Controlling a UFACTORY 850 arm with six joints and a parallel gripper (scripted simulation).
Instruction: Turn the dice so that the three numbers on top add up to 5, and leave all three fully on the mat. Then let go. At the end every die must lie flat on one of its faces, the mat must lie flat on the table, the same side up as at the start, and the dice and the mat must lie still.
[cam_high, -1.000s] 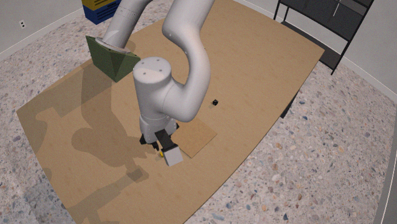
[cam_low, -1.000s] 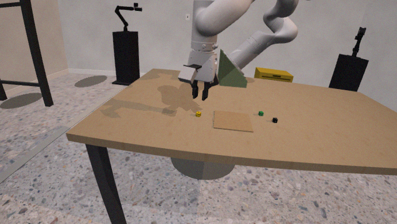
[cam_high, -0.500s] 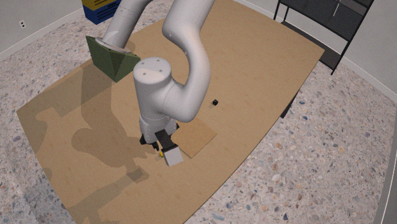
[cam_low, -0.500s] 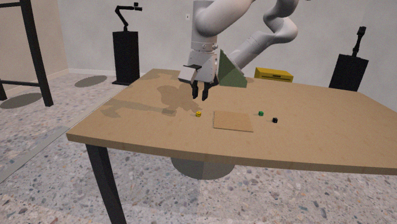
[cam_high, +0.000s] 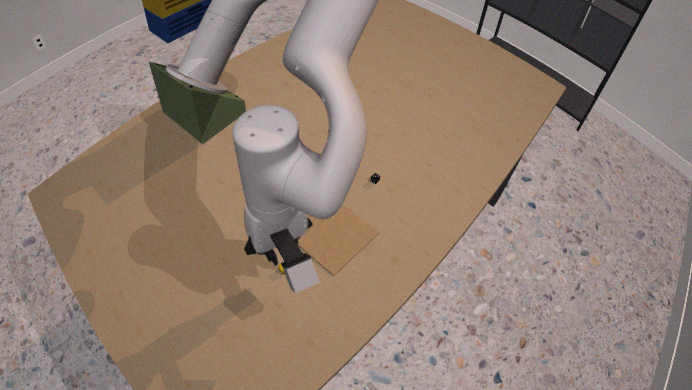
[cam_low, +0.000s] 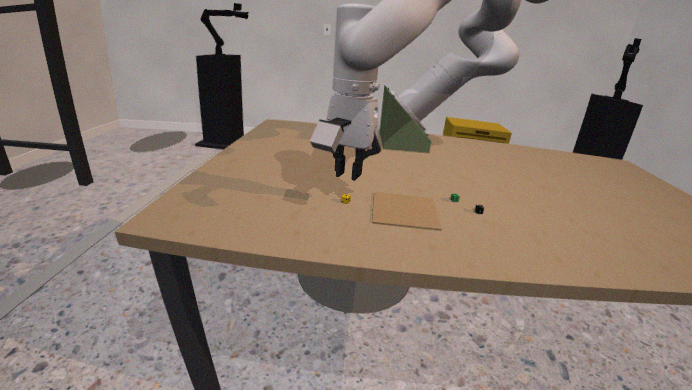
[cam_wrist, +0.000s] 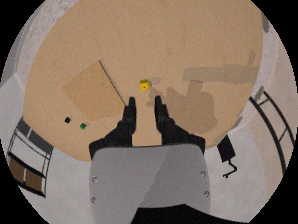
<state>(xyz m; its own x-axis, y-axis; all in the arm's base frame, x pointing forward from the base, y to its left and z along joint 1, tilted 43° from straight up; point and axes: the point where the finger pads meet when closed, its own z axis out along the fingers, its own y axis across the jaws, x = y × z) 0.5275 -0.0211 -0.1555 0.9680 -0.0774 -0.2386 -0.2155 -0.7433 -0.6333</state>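
Right now my hand is 70 mm above the yellow die. Also, from my hand: green die (80 mm behind, 250 mm to the left, 70 mm below); tan mat (130 mm to the left, 80 mm below); black die (40 mm behind, 300 mm to the left, 70 mm below).
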